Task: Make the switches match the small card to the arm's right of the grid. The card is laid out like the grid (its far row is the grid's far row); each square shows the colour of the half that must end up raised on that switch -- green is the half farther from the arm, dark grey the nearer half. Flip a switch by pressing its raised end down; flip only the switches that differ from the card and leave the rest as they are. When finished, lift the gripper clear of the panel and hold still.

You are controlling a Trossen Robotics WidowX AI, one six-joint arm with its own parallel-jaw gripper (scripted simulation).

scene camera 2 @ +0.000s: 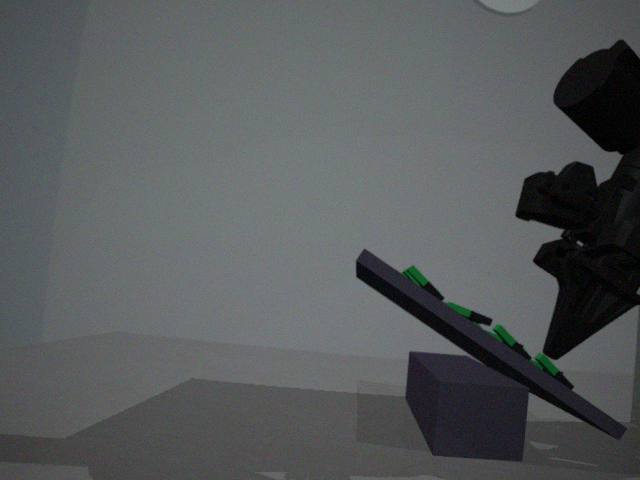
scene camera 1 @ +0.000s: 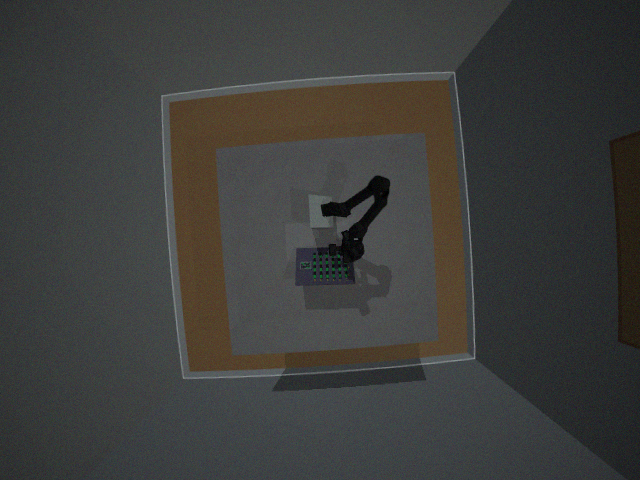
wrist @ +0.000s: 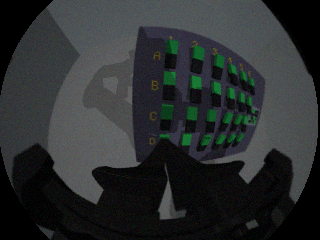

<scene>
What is my gripper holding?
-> Nothing.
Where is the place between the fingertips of my gripper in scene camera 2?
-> At 549,356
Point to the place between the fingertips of my gripper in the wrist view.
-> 163,141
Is my gripper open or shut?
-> Shut.
</scene>
